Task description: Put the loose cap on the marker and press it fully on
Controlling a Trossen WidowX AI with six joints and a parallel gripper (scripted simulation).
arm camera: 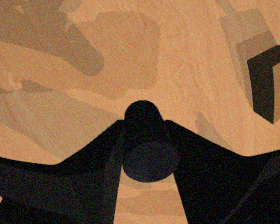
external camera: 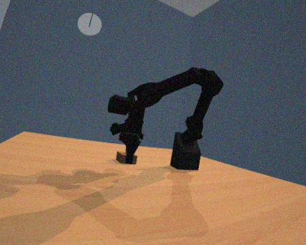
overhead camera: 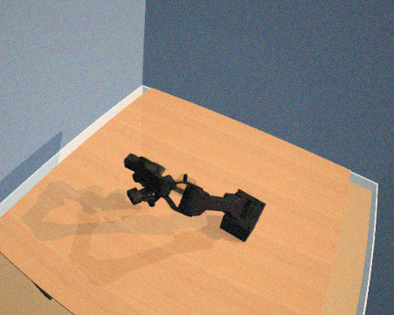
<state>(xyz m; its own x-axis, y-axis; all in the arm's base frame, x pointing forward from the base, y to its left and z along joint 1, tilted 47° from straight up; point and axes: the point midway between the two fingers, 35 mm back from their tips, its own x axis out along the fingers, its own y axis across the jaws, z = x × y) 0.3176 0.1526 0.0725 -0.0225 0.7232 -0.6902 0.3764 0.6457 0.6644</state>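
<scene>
My gripper tip is 18 cm to the left of the holder block, 3 cm past it and 3 cm above it. Round my gripper tip: marker cap 1 cm above.
</scene>
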